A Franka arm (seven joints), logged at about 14 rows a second.
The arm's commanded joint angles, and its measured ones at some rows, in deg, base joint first. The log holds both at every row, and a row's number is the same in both.
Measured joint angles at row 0:
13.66, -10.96, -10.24, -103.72, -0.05, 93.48, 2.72
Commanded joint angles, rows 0 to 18:
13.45, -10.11, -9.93, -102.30, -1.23, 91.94, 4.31
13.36, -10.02, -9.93, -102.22, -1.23, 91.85, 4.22
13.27, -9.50, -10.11, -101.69, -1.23, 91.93, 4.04
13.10, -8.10, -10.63, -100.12, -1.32, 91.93, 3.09
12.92, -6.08, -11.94, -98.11, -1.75, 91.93, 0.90
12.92, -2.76, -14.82, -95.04, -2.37, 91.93, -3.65
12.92, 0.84, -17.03, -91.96, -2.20, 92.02, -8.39
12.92, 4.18, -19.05, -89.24, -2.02, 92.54, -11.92
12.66, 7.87, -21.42, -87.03, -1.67, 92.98, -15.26
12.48, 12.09, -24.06, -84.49, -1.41, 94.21, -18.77
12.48, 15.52, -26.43, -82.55, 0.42, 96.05, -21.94
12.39, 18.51, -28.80, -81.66, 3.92, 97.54, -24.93
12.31, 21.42, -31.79, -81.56, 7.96, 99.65, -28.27
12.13, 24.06, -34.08, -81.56, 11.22, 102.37, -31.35
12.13, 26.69, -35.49, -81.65, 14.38, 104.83, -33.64
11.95, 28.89, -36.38, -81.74, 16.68, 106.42, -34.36
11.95, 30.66, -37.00, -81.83, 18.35, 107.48, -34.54
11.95, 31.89, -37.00, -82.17, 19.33, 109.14, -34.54
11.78, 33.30, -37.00, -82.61, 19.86, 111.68, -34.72
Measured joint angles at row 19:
11.45, 29.99, -35.92, -84.62, 17.22, 109.50, -33.23
